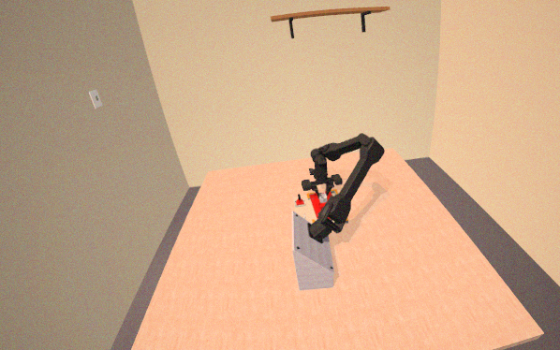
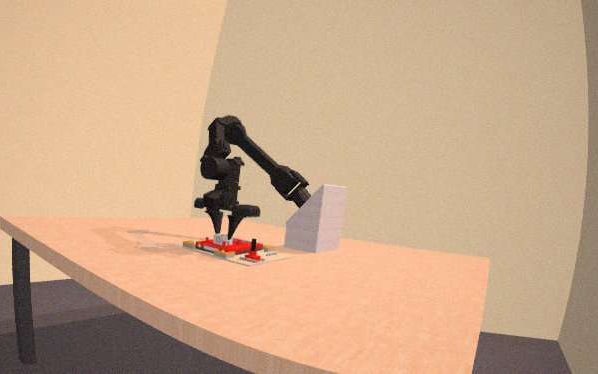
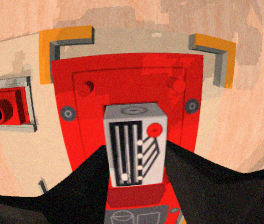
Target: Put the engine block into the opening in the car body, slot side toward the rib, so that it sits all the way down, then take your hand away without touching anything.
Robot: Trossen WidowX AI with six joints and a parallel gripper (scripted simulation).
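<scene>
Right now my gripper tip is 10 mm above the grey engine block.
</scene>
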